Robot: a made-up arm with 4 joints. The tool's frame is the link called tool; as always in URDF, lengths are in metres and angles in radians. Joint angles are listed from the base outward.
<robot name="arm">
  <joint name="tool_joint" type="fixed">
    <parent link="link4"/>
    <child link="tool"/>
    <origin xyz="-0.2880 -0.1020 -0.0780" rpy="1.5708 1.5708 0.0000"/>
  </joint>
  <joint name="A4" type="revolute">
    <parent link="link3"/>
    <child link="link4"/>
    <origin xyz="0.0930 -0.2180 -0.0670" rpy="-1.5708 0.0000 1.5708"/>
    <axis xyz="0 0 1"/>
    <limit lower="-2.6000" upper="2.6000"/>
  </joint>
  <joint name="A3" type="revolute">
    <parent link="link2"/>
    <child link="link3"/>
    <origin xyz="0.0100 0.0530 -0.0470" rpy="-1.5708 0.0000 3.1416"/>
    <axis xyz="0 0 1"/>
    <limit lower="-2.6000" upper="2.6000"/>
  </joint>
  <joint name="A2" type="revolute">
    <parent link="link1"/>
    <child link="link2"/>
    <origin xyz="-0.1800 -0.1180 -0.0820" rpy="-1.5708 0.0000 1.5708"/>
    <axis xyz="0 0 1"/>
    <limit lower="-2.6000" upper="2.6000"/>
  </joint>
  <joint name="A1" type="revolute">
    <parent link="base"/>
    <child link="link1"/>
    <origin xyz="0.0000 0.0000 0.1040" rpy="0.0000 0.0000 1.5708"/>
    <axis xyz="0 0 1"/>
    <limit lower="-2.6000" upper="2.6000"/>
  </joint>
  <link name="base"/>
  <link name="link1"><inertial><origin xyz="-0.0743 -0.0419 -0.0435"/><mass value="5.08"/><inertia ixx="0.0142" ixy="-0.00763" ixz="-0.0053" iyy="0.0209" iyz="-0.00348" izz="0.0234"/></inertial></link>
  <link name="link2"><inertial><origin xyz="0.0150 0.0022 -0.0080"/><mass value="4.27"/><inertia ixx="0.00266" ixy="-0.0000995" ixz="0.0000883" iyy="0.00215" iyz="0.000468" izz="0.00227"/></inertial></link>
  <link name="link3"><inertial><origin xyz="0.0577 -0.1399 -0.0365"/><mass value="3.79"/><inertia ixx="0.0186" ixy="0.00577" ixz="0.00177" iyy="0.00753" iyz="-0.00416" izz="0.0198"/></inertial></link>
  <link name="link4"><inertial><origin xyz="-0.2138 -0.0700 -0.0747"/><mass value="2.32"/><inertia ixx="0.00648" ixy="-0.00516" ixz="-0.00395" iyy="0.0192" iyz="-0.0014" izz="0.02"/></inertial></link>
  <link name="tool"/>
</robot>
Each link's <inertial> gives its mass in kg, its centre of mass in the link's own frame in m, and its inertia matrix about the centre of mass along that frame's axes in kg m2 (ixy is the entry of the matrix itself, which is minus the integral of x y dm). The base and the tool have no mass. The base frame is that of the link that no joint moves.
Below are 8 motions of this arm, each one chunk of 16 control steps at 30 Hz.
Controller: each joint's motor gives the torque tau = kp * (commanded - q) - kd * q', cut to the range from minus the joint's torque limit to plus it. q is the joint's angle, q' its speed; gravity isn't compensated. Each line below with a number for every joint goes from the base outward.
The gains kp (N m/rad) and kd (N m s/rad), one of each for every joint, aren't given. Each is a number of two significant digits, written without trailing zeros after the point. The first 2 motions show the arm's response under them.
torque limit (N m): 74 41 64 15
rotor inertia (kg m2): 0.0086 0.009 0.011 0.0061
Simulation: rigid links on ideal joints. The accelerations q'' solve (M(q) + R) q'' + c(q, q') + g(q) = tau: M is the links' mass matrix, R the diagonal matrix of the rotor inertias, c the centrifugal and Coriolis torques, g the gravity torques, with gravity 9.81 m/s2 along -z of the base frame. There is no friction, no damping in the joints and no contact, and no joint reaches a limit. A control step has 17 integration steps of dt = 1/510 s. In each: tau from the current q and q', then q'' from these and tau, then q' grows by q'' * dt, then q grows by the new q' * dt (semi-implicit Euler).
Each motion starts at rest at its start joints. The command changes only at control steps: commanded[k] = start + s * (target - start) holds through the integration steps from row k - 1 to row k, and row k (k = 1, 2, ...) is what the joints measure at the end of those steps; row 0 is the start. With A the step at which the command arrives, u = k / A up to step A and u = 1 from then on. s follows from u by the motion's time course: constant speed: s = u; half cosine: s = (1 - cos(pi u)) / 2; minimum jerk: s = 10 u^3 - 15 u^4 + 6 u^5; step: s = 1 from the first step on.
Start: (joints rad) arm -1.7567 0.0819 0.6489 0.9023
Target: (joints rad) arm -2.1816 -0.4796 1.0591 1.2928
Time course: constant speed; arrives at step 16
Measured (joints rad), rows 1 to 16:
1: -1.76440 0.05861 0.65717 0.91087
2: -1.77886 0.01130 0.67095 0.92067
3: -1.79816 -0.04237 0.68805 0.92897
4: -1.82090 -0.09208 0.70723 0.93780
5: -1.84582 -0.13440 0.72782 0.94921
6: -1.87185 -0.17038 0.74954 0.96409
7: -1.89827 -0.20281 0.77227 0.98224
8: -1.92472 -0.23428 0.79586 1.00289
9: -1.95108 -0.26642 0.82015 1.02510
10: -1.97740 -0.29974 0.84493 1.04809
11: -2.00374 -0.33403 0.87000 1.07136
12: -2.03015 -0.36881 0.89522 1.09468
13: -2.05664 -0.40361 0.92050 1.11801
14: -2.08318 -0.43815 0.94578 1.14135
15: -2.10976 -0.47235 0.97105 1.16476
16: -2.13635 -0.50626 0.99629 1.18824
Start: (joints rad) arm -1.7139 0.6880 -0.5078 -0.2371
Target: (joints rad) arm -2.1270 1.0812 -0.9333 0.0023
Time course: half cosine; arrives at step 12
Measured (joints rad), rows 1 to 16:
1: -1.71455 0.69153 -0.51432 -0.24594
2: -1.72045 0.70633 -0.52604 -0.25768
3: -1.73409 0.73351 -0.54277 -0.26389
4: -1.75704 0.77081 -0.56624 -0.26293
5: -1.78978 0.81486 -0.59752 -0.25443
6: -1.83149 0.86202 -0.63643 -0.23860
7: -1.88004 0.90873 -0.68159 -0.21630
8: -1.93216 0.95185 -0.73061 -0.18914
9: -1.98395 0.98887 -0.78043 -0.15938
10: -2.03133 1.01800 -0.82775 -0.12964
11: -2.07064 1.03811 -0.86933 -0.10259
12: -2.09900 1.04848 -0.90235 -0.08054
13: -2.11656 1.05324 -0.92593 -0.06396
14: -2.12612 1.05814 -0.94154 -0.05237
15: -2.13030 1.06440 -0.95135 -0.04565
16: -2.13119 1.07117 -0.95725 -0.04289
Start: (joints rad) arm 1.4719 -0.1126 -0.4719 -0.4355
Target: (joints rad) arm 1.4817 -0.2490 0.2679 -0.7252
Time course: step
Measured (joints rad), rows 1 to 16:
1: 1.43610 -0.24311 -0.32529 -0.48526
2: 1.42816 -0.27412 -0.17480 -0.55545
3: 1.44372 -0.26579 -0.04629 -0.62621
4: 1.46676 -0.24921 0.05668 -0.67799
5: 1.48727 -0.23587 0.13434 -0.71146
6: 1.50089 -0.23060 0.18955 -0.73249
7: 1.50702 -0.23387 0.22637 -0.74640
8: 1.50706 -0.24339 0.24917 -0.75671
9: 1.50319 -0.25576 0.26206 -0.76519
10: 1.49753 -0.26779 0.26853 -0.77242
11: 1.49174 -0.27733 0.27129 -0.77834
12: 1.48688 -0.28341 0.27226 -0.78277
13: 1.48342 -0.28615 0.27261 -0.78567
14: 1.48138 -0.28631 0.27296 -0.78718
15: 1.48051 -0.28492 0.27352 -0.78761
16: 1.48045 -0.28292 0.27429 -0.78735

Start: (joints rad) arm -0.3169 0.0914 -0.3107 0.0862
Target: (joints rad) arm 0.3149 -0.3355 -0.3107 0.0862
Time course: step
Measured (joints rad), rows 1 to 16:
1: -0.24617 -0.15725 -0.34027 0.06472
2: -0.13276 -0.28489 -0.36150 0.02664
3: 0.00780 -0.32187 -0.36172 0.00480
4: 0.13025 -0.31574 -0.33324 0.00880
5: 0.22166 -0.30539 -0.30102 0.02224
6: 0.28130 -0.30206 -0.27727 0.03678
7: 0.31444 -0.30524 -0.26485 0.04741
8: 0.32870 -0.31164 -0.26198 0.05201
9: 0.33143 -0.31842 -0.26531 0.05117
10: 0.32845 -0.32397 -0.27166 0.04685
11: 0.32362 -0.32774 -0.27863 0.04118
12: 0.31912 -0.32983 -0.28482 0.03568
13: 0.31584 -0.33064 -0.28958 0.03116
14: 0.31392 -0.33063 -0.29284 0.02786
15: 0.31310 -0.33022 -0.29483 0.02570
16: 0.31302 -0.32969 -0.29587 0.02442

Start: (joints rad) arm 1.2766 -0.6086 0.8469 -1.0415
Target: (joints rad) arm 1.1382 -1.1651 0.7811 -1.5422
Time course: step
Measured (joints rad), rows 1 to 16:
1: 1.24852 -0.61692 0.84364 -1.08645
2: 1.22019 -0.69615 0.83091 -1.14245
3: 1.20042 -0.85852 0.82179 -1.18268
4: 1.17630 -1.03680 0.81177 -1.26204
5: 1.15122 -1.18650 0.80152 -1.35371
6: 1.13195 -1.28206 0.79359 -1.43890
7: 1.12108 -1.31616 0.78957 -1.50483
8: 1.11765 -1.29829 0.78880 -1.54407
9: 1.11962 -1.24858 0.78984 -1.55671
10: 1.12493 -1.18928 0.79139 -1.54946
11: 1.13151 -1.13780 0.79273 -1.53188
12: 1.13750 -1.10369 0.79364 -1.51264
13: 1.14166 -1.08913 0.79409 -1.49754
14: 1.14358 -1.09104 0.79409 -1.48912
15: 1.14354 -1.10355 0.79370 -1.48738
16: 1.14218 -1.12026 0.79307 -1.49075

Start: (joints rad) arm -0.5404 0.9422 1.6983 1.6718
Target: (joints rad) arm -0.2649 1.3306 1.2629 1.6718
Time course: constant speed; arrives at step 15
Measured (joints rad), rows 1 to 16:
1: -0.53473 0.94096 1.69318 1.68460
2: -0.52386 0.95185 1.68258 1.70008
3: -0.50985 0.97477 1.66687 1.71253
4: -0.49405 1.00209 1.64736 1.72220
5: -0.47723 1.02961 1.62508 1.72942
6: -0.45982 1.05632 1.60077 1.73452
7: -0.44206 1.08246 1.57500 1.73798
8: -0.42409 1.10844 1.54816 1.74024
9: -0.40598 1.13449 1.52056 1.74168
10: -0.38778 1.16066 1.49242 1.74257
11: -0.36952 1.18695 1.46389 1.74305
12: -0.35123 1.21333 1.43508 1.74325
13: -0.33291 1.23980 1.40606 1.74322
14: -0.31458 1.26633 1.37688 1.74301
15: -0.29624 1.29294 1.34758 1.74265
16: -0.28418 1.30987 1.32664 1.74108

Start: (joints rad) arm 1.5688 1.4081 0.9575 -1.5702
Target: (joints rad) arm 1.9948 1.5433 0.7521 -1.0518
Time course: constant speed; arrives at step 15
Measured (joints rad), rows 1 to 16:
1: 1.57561 1.40006 0.95092 -1.56574
2: 1.59019 1.38385 0.94108 -1.55887
3: 1.61117 1.36831 0.93024 -1.55039
4: 1.63640 1.35873 0.91914 -1.53929
5: 1.66401 1.35717 0.90790 -1.52418
6: 1.69266 1.36332 0.89640 -1.50414
7: 1.72151 1.37537 0.88452 -1.47906
8: 1.75015 1.39091 0.87217 -1.44952
9: 1.77845 1.40765 0.85932 -1.41654
10: 1.80645 1.42384 0.84599 -1.38127
11: 1.83429 1.43847 0.83224 -1.34476
12: 1.86210 1.45119 0.81815 -1.30781
13: 1.89000 1.46216 0.80382 -1.27097
14: 1.91805 1.47183 0.78933 -1.23448
15: 1.94628 1.48078 0.77477 -1.19838
16: 1.96644 1.48653 0.76593 -1.17106

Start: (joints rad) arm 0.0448 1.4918 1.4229 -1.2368
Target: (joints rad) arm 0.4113 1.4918 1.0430 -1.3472
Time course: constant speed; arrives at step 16
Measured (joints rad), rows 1 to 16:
1: 0.05120 1.48427 1.41684 -1.24085
2: 0.06401 1.46777 1.40618 -1.25174
3: 0.08114 1.44855 1.39242 -1.26743
4: 0.10094 1.43125 1.37631 -1.28535
5: 0.12231 1.41866 1.35831 -1.30312
6: 0.14454 1.41175 1.33875 -1.31902
7: 0.16717 1.41010 1.31789 -1.33210
8: 0.18996 1.41241 1.29596 -1.34221
9: 0.21273 1.41701 1.27318 -1.34976
10: 0.23544 1.42233 1.24976 -1.35546
11: 0.25808 1.42712 1.22588 -1.36013
12: 0.28068 1.43065 1.20166 -1.36450
13: 0.30329 1.43263 1.17724 -1.36909
14: 0.32593 1.43315 1.15269 -1.37420
15: 0.34865 1.43256 1.12808 -1.37994
16: 0.37145 1.43129 1.10344 -1.38624

